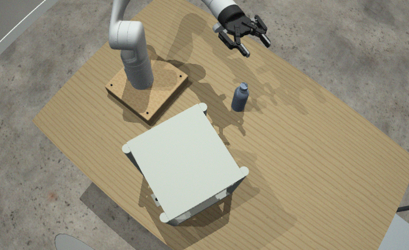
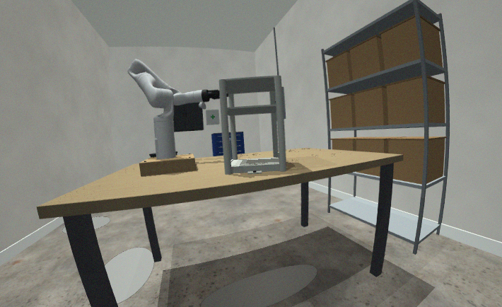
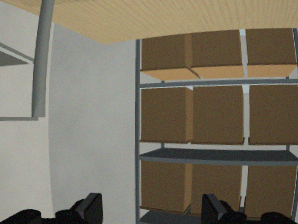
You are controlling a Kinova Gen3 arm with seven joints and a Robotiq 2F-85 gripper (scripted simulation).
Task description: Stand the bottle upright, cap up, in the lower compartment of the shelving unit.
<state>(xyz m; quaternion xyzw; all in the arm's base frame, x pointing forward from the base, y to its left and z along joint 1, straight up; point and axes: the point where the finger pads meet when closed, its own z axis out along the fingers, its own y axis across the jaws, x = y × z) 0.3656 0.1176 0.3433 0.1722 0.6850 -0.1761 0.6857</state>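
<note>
My gripper is now 300 mm above the blue-grey bottle. Round my hand: grey shelving unit 10 mm behind, 360 mm to the right, 230 mm below.
</note>
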